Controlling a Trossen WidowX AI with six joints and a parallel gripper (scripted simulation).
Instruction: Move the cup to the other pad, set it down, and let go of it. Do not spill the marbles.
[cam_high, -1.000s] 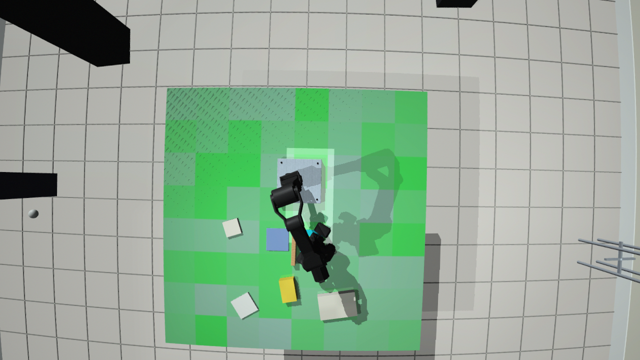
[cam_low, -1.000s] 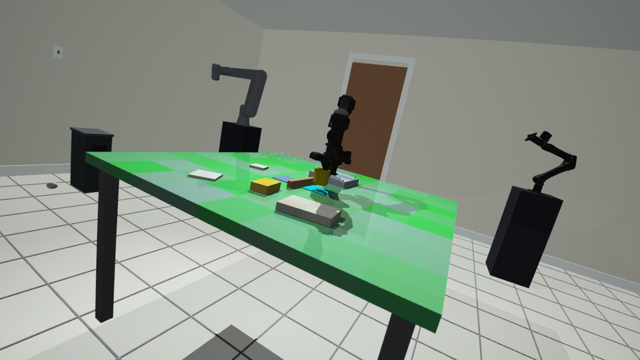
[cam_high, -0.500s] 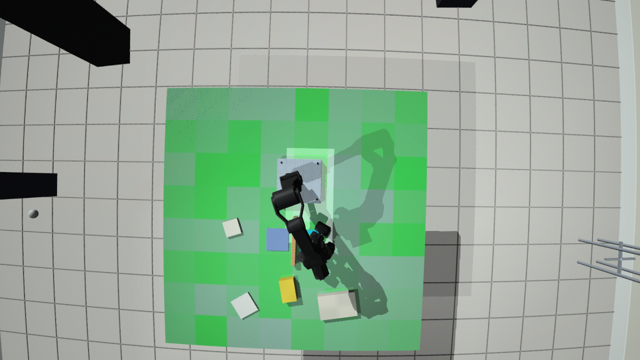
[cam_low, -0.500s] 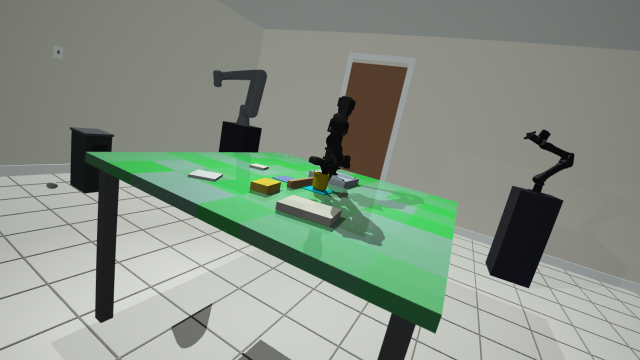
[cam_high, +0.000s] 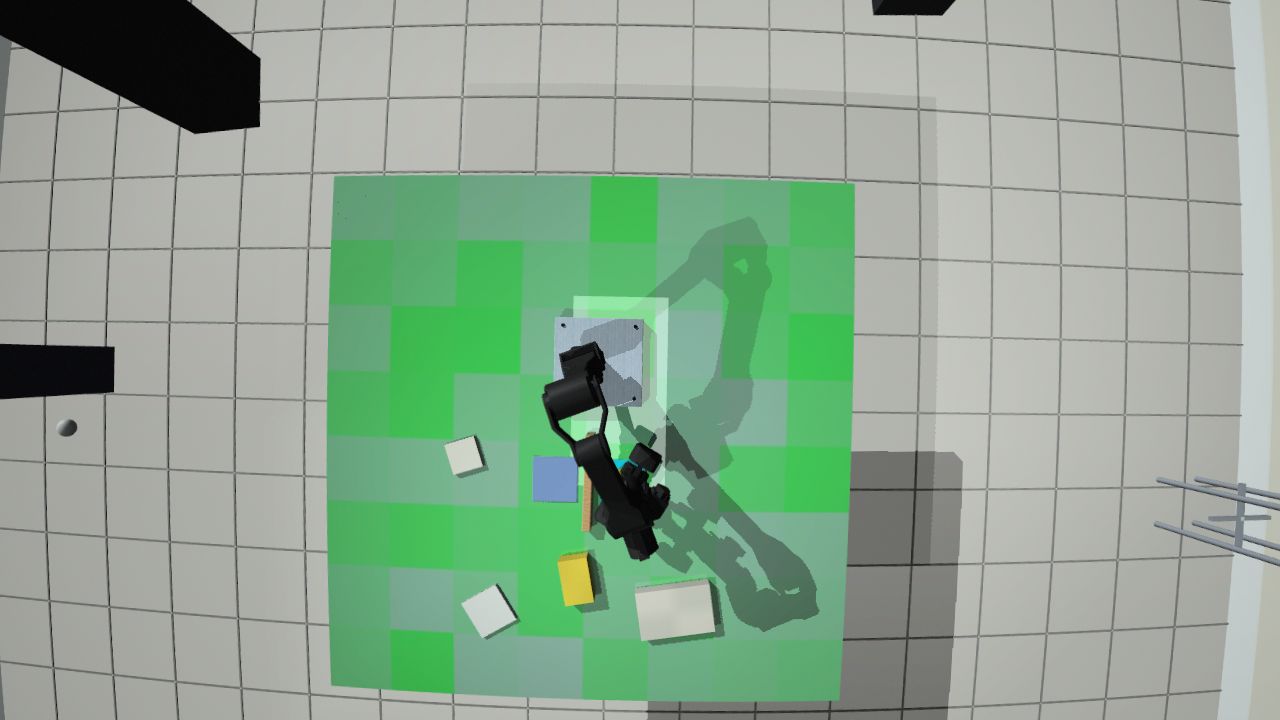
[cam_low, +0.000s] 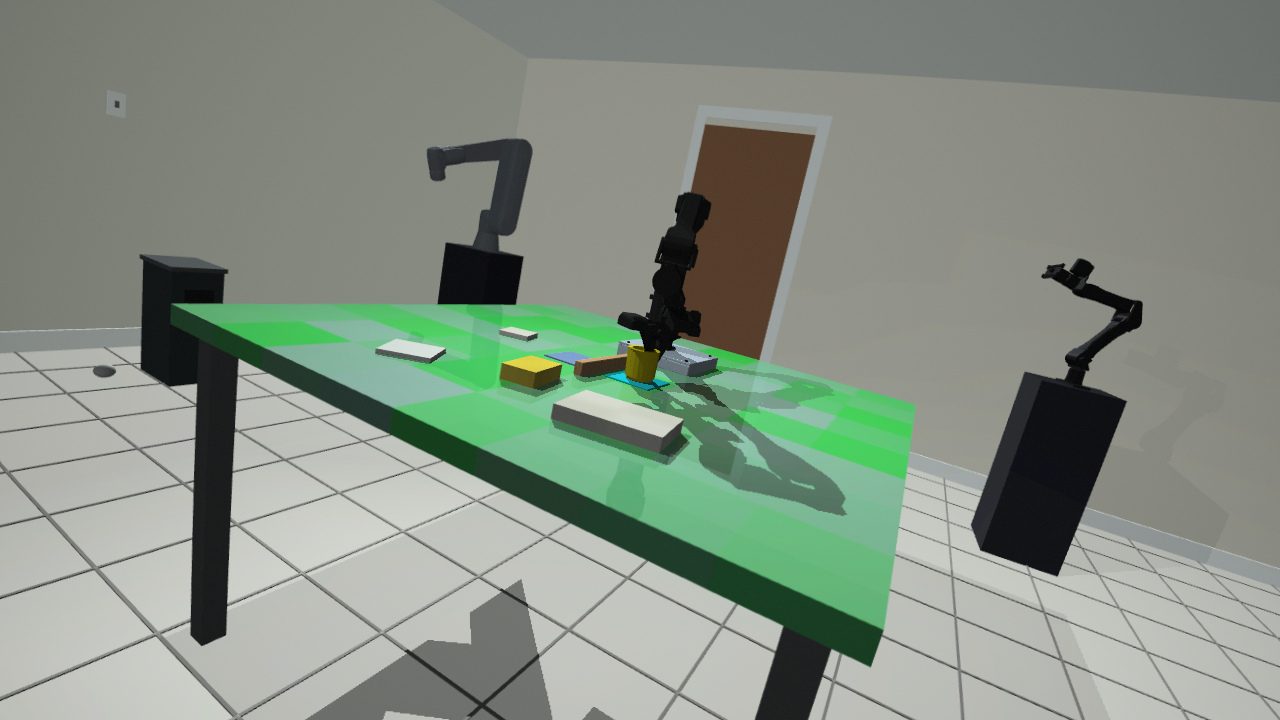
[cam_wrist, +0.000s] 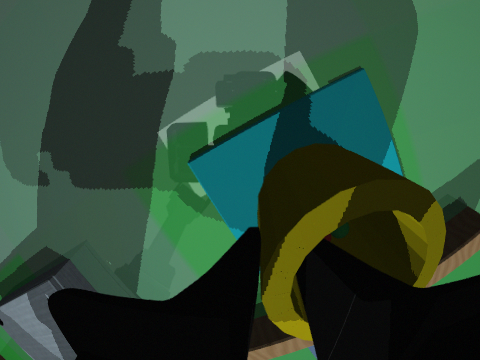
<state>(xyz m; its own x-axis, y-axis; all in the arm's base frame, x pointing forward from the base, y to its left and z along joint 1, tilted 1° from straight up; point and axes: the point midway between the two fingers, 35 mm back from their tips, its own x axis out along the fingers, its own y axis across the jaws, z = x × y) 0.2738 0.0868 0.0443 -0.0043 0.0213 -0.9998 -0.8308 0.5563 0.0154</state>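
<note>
Now: gripper tip 20 mm to the left of the olive-yellow cup and 20 mm short of it. The rest, counted from my gripper tip: blue pad: 180 mm to the right, 50 mm below, 10 mm ahead; then wooden bar: 100 mm to the right, 40 mm below, 20 mm ahead; then cyan pad: 50 mm below, 30 mm ahead, 20 mm to the right.
</note>
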